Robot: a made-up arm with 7 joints.
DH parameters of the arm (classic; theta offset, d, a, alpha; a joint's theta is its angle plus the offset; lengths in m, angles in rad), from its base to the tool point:
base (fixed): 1.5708 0.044 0 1.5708
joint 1: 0 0.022 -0.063 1.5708
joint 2: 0 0.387 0.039 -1.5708
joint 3: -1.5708 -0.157 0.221 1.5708
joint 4: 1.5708 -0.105 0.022 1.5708
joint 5: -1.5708 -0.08 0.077 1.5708
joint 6: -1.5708 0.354 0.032 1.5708
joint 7: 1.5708 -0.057 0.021 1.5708
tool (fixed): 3.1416 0.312 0 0
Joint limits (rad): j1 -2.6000..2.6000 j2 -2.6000..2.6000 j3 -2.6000..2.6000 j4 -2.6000..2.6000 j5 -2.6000..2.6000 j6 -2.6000..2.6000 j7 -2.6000..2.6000
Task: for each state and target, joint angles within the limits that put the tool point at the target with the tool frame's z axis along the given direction. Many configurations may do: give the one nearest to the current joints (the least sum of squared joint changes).
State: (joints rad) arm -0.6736 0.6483 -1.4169 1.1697 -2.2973 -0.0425 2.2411
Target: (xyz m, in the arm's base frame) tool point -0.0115 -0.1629 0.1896 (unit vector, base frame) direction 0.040 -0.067 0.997
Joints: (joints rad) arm -0.9947 1.0203 -1.1735 1.0079 -2.5992 -0.4896 2.5948
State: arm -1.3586 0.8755 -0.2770 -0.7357 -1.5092 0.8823 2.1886
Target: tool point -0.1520 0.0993 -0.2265 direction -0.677 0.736 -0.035
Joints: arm -0.8044 1.4215 -0.2310 -1.3707 -0.6816 0.4078 2.2084
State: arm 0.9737 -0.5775 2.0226 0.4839 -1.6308 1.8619 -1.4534
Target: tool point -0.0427 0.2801 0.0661 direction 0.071 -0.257 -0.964
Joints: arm 1.6372 0.0489 2.4833 0.2765 -1.9358 2.0590 -2.2040
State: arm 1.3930 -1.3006 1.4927 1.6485 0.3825 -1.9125 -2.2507
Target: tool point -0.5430 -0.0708 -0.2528 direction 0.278 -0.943 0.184
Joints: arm 0.9134 -1.2895 1.1933 1.6266 0.2429 -1.9263 -2.6000
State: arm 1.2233 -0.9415 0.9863 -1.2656 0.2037 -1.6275 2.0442
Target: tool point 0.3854 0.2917 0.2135 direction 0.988 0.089 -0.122
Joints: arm 1.8658 -0.7215 1.4569 -2.2762 -0.2418 -1.6411 1.6767
